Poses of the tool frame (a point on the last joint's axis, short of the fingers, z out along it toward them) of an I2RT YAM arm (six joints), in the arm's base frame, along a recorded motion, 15 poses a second.
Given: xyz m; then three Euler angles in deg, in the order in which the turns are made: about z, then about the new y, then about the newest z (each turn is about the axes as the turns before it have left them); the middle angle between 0 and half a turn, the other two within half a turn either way.
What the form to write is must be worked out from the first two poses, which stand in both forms.
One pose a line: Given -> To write
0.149 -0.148 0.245 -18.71 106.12 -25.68 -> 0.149 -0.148 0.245 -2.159 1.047 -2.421
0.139 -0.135 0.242 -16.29 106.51 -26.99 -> 0.139 -0.135 0.242 -2.149 1.024 -2.364
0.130 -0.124 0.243 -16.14 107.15 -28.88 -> 0.130 -0.124 0.243 -2.139 0.991 -2.343
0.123 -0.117 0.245 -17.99 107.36 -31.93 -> 0.123 -0.117 0.245 -2.105 0.944 -2.331
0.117 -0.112 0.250 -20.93 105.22 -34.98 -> 0.117 -0.112 0.250 -2.014 0.912 -2.295
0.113 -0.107 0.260 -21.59 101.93 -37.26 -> 0.113 -0.107 0.260 -1.907 0.893 -2.213
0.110 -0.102 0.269 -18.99 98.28 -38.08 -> 0.110 -0.102 0.269 -1.803 0.893 -2.084
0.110 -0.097 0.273 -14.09 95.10 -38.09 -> 0.110 -0.097 0.273 -1.714 0.901 -1.930
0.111 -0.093 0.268 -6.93 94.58 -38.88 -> 0.111 -0.093 0.268 -1.698 0.888 -1.790
